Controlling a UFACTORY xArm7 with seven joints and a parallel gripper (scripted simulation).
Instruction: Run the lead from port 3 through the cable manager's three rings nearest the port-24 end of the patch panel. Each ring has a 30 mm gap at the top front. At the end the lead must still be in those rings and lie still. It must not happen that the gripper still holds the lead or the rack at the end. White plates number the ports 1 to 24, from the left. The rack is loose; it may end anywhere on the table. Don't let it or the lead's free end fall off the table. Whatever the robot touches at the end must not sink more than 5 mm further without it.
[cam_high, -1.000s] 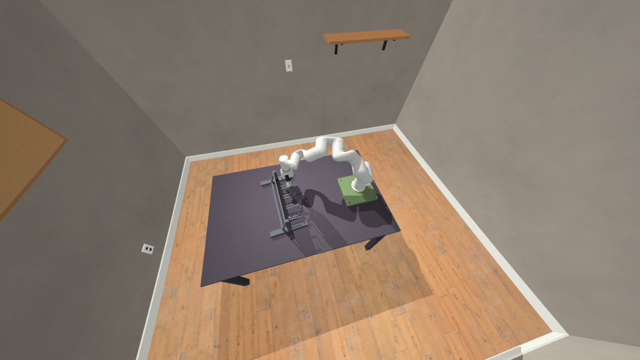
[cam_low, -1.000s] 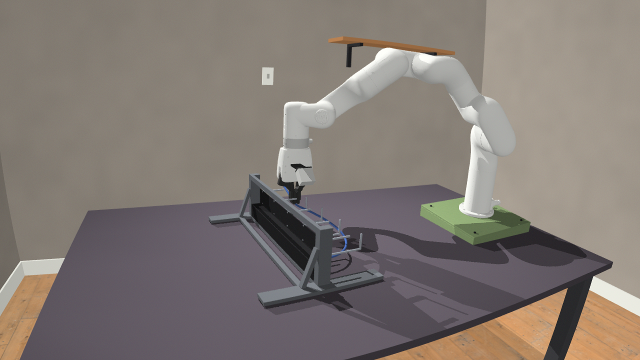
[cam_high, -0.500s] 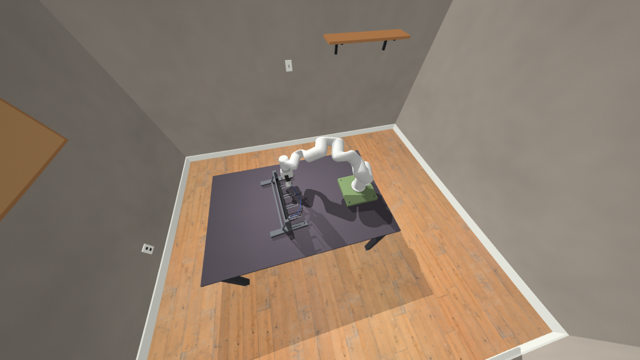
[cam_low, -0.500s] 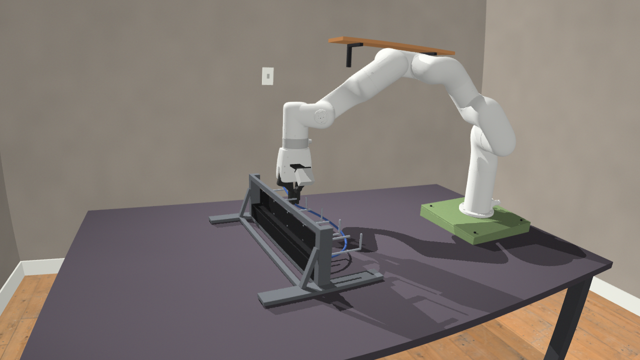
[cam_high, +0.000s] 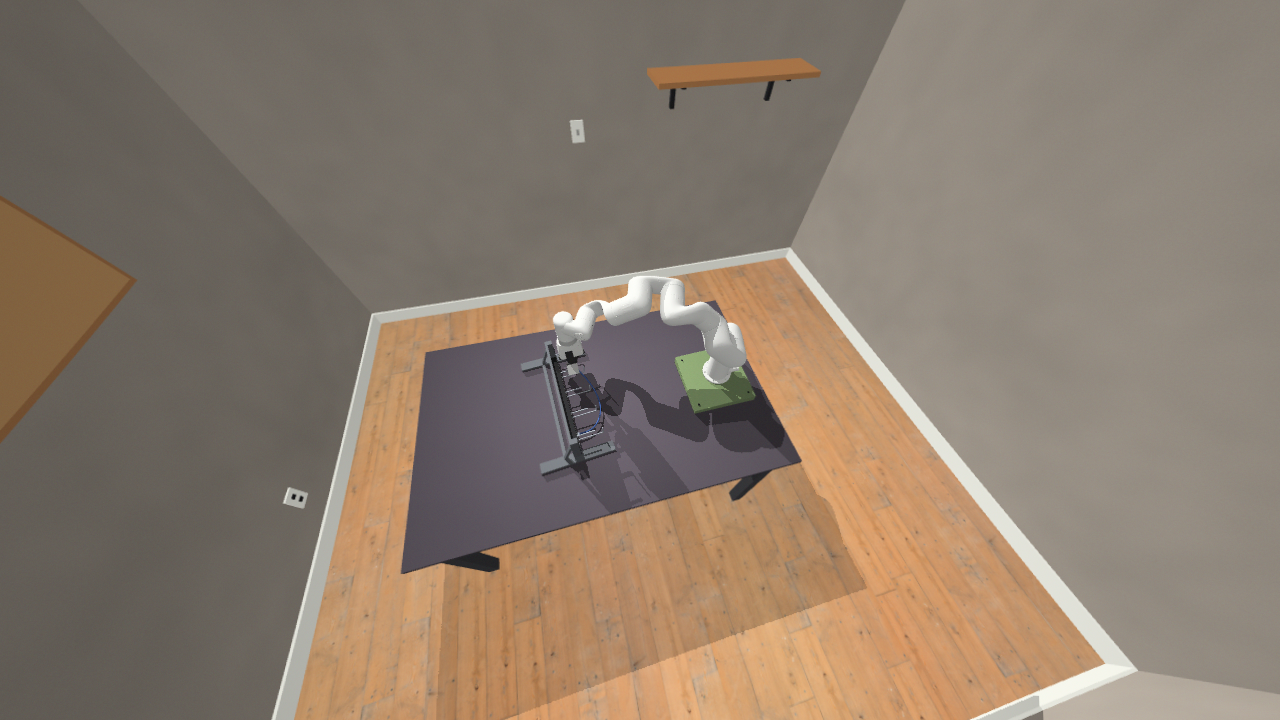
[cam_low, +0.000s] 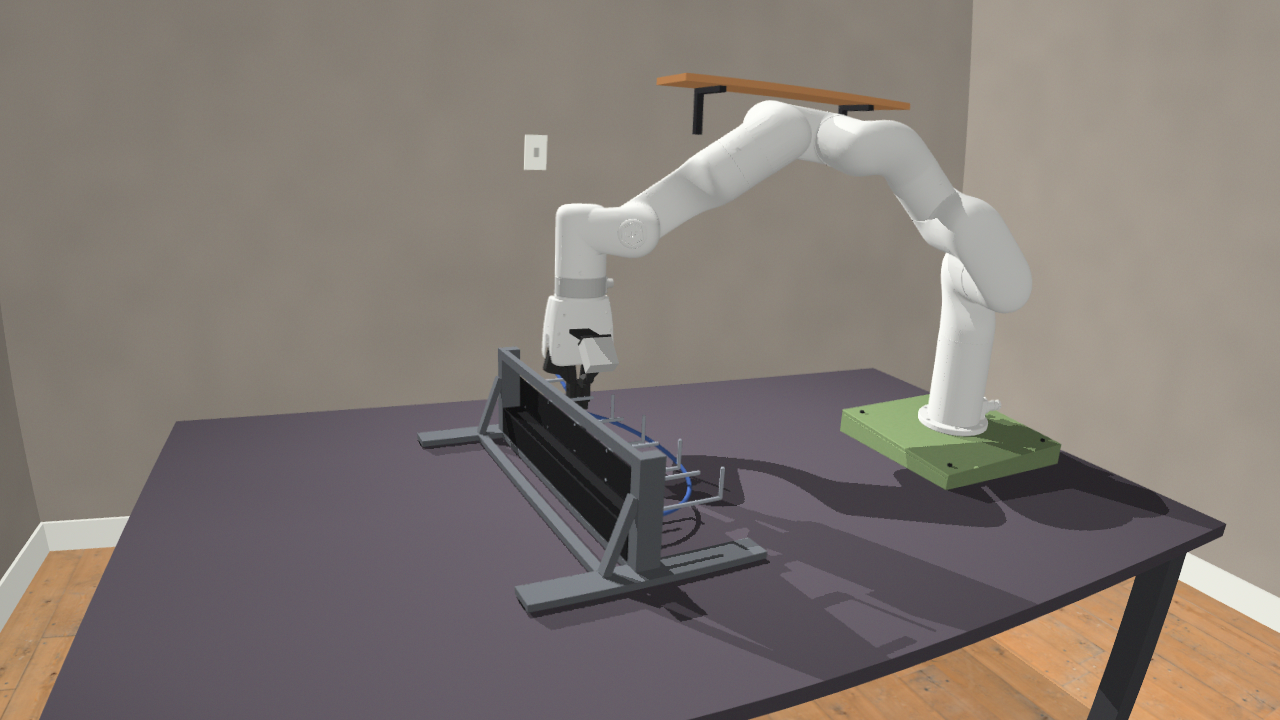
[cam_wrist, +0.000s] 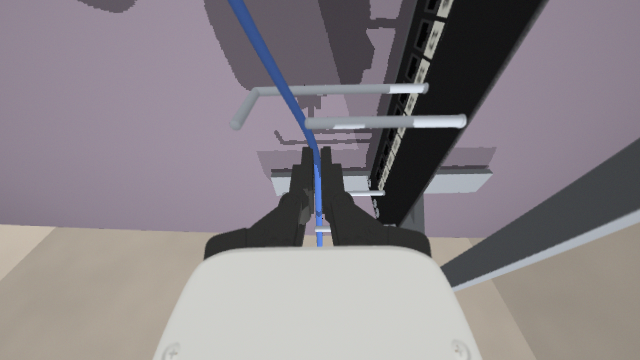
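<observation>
Right now my hand is 5 cm short of the grey rack, 16 cm to the right of it and 2 cm above it.
</observation>
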